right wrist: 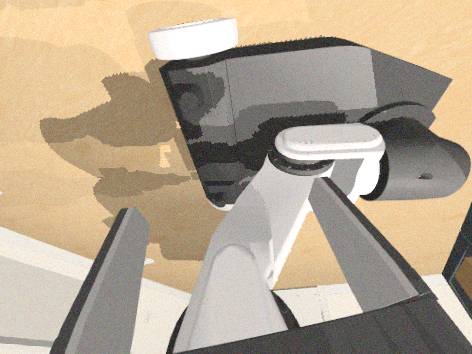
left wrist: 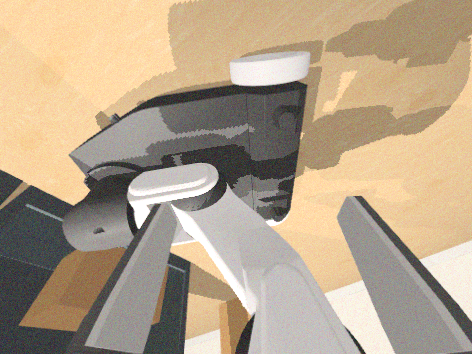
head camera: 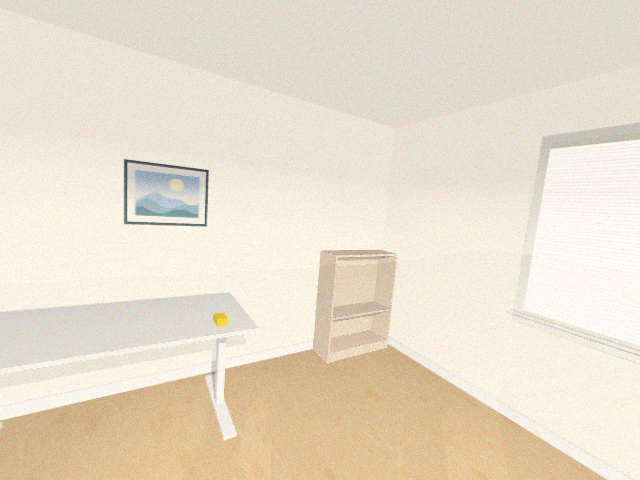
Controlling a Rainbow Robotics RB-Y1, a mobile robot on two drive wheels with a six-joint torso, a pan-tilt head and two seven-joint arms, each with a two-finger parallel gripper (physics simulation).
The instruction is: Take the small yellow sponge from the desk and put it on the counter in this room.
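Frame: origin at the robot's base, x ahead, y left, z up, level; metres.
Seen in the pictures: left gripper, fingertip midpoint: (left wrist: 254,210); right gripper, fingertip midpoint: (right wrist: 229,201).
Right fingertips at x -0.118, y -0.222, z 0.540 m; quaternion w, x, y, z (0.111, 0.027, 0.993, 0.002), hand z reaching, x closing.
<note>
A point is followed by its place in that frame.
The small yellow sponge (head camera: 220,319) {x 1.587, y 0.424, z 0.762 m} lies on the desk (head camera: 129,328) {x 1.504, y 0.907, z 0.721 m}, near its right end, in the lower left of the head view. The desk has a light grey top and white legs. My left gripper (left wrist: 254,210) {x -0.134, y 0.245, z 0.539 m} is open, with nothing between its fingers; the robot's own arm and base show behind them. My right gripper (right wrist: 229,201) {x -0.118, y -0.222, z 0.540 m} is open and empty too, with the arm and base behind it. Both grippers are far from the sponge and do not show in the head view. The counter does not show in any view.
A low beige bookshelf (head camera: 324,304) {x 2.567, y -0.328, z 0.546 m} stands in the room's corner, right of the desk. A framed picture (head camera: 166,193) {x 2.080, y 0.970, z 1.503 m} hangs above the desk. A window (head camera: 584,232) {x 1.555, y -1.834, z 1.464 m} is in the right wall. In the left wrist view a dark shelf rack (left wrist: 30,210) {x -0.932, y -0.088, z 0.077 m} with cardboard boxes stands near the base.
</note>
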